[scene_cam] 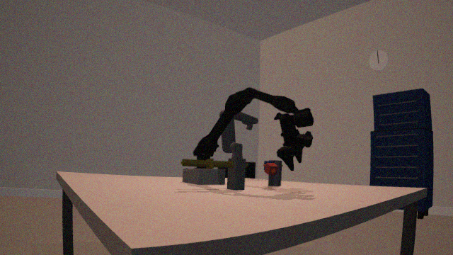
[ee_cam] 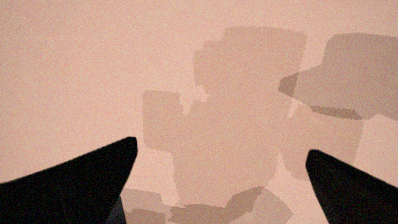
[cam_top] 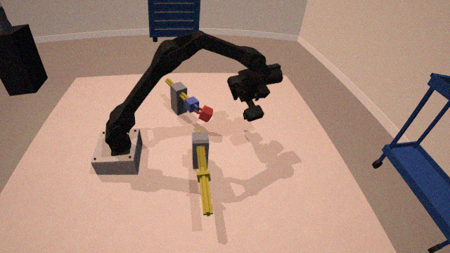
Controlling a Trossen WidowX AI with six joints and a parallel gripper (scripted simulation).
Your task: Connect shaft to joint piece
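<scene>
The red piece lies 14 cm behind my gripper tip, 1 cm to the left of it and 1 cm below it.
</scene>
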